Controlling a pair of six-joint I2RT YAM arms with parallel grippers.
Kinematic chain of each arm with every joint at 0, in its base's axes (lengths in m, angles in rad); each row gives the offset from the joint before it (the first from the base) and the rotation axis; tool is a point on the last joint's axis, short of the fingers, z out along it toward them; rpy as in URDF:
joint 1: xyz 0 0 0.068 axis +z
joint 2: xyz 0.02 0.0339 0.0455 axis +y
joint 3: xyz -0.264 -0.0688 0 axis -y
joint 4: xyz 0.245 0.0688 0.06 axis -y
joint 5: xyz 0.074 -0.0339 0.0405 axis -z
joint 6: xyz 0.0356 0 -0.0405 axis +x
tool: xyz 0 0 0 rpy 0 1.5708 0
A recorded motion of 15 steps. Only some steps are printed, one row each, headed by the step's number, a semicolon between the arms.
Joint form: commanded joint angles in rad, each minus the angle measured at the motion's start. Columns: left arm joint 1, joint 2, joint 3, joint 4, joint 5, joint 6; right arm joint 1, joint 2, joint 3, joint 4, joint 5, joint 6.
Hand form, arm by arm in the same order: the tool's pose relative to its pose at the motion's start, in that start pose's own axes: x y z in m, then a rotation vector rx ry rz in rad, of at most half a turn. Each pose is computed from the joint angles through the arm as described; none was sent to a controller.
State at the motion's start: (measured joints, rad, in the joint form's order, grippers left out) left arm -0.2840 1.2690 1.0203 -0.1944 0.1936 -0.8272; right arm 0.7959 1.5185 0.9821 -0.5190 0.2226 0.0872
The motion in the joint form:
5: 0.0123 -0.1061 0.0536 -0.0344 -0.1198 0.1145; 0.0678 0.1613 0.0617 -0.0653 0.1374 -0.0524
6: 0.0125 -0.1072 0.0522 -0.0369 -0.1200 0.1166; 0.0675 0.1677 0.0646 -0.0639 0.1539 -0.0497
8: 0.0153 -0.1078 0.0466 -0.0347 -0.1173 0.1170; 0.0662 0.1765 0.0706 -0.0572 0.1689 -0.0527
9: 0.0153 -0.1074 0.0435 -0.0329 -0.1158 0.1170; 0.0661 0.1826 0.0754 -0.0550 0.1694 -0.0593
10: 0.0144 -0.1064 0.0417 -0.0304 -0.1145 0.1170; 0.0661 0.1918 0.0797 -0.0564 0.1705 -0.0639
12: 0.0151 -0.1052 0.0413 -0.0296 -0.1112 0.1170; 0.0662 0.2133 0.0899 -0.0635 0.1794 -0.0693
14: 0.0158 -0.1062 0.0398 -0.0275 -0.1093 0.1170; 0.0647 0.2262 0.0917 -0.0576 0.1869 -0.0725
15: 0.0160 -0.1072 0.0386 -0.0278 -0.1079 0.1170; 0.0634 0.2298 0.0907 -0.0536 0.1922 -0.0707
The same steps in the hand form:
5: -0.0192 -0.0213 -0.0403 -0.0072 -0.1810 0.1264; 0.0023 0.0242 0.0310 0.1170 0.1335 -0.1587
6: -0.0189 -0.0208 -0.0405 -0.0096 -0.1793 0.1280; 0.0018 0.0240 0.0324 0.1339 0.1335 -0.1575
8: -0.0184 -0.0192 -0.0400 -0.0114 -0.1773 0.1271; -0.0001 0.0238 0.0342 0.1488 0.1286 -0.1592
9: -0.0179 -0.0186 -0.0394 -0.0115 -0.1751 0.1270; -0.0012 0.0242 0.0353 0.1489 0.1282 -0.1655
10: -0.0175 -0.0184 -0.0388 -0.0102 -0.1733 0.1274; -0.0014 0.0248 0.0373 0.1501 0.1344 -0.1721
12: -0.0175 -0.0181 -0.0384 -0.0088 -0.1709 0.1272; -0.0016 0.0257 0.0420 0.1600 0.1513 -0.1841
14: -0.0175 -0.0180 -0.0385 -0.0068 -0.1712 0.1273; -0.0014 0.0259 0.0456 0.1682 0.1561 -0.1882
15: -0.0172 -0.0178 -0.0387 -0.0063 -0.1700 0.1272; -0.0012 0.0256 0.0469 0.1742 0.1563 -0.1859

